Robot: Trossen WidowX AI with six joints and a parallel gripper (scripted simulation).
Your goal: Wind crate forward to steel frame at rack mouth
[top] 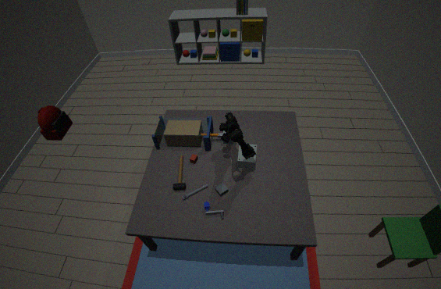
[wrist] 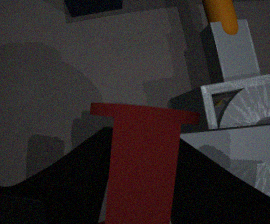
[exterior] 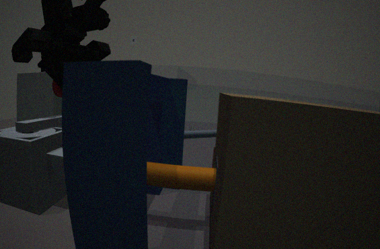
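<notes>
Right now my gripper tip is 2 cm past the grey winch handle, 3 cm to the left of it and 3 cm above it. The rest, counted from my gripper tip: red knob 1 cm behind; then grey winch 4 cm behind, 10 cm to the right, 10 cm below; then blue steel frame 14 cm ahead, 9 cm to the right, 3 cm below.
</notes>
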